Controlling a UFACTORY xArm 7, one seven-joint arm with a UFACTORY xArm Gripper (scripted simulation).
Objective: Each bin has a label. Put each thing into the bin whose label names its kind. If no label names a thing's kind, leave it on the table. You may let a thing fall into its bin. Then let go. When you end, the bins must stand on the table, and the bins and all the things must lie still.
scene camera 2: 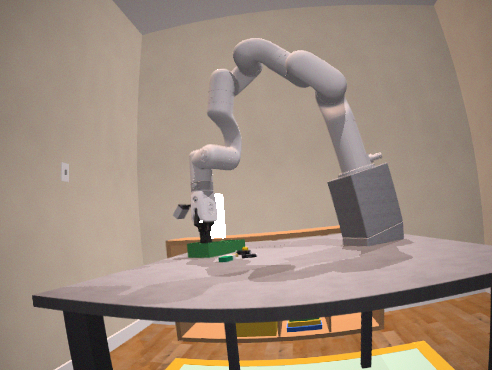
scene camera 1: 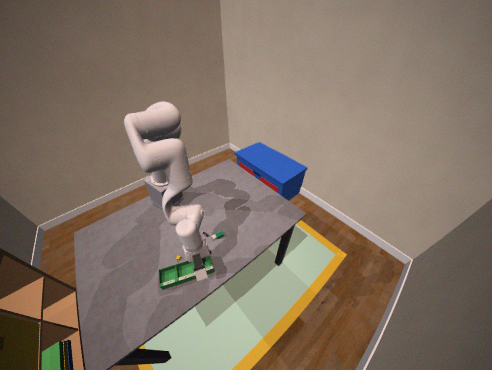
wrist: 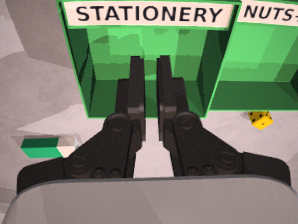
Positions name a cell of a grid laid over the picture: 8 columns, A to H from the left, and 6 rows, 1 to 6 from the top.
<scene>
green three-compartment bin: scene camera 2 D5; scene camera 1 C5; wrist G2
</scene>
